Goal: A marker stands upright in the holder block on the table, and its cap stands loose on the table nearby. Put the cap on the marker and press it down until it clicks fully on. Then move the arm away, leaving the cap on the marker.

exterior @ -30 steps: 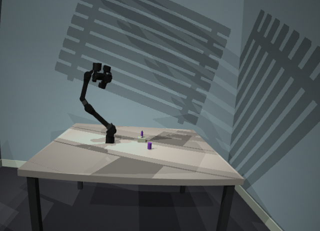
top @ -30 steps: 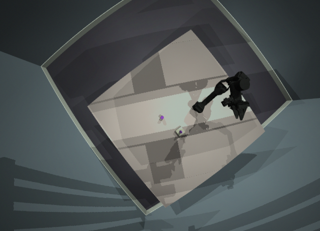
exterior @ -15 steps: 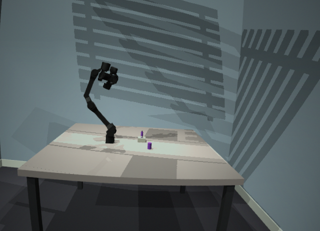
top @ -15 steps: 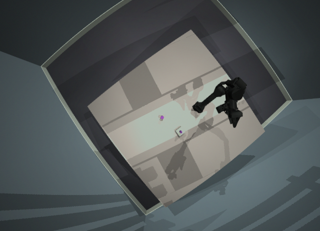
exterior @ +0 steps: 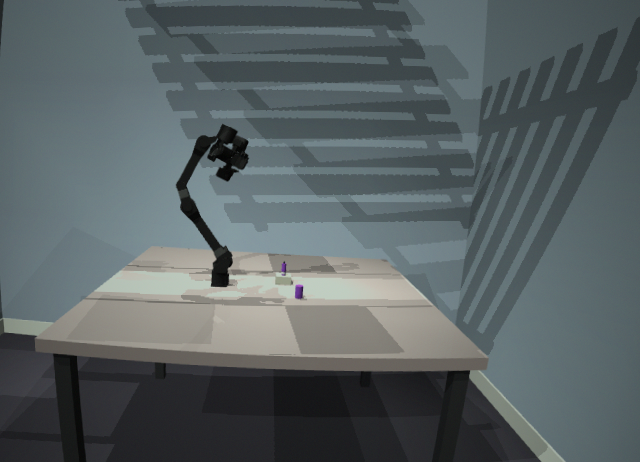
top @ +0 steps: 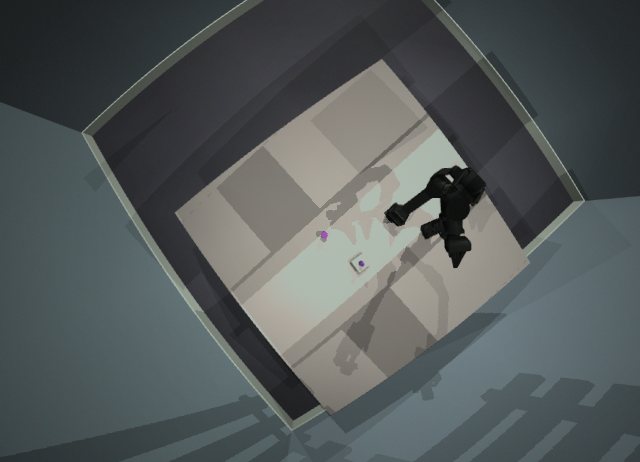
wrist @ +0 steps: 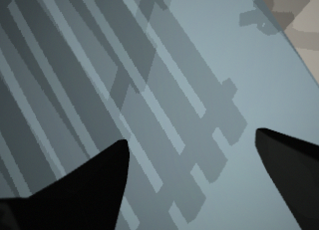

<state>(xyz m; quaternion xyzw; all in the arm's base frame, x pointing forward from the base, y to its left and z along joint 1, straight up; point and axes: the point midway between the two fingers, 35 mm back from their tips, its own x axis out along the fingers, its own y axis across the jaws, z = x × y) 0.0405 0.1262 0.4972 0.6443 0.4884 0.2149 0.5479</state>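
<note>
My gripper tip is 26 cm short of the purple cap, 27 cm to the left of it and 46 cm above it. The rest, counted from my gripper tip: pale holder block (21 cm ahead, 7 cm to the right, 47 cm below).
</note>
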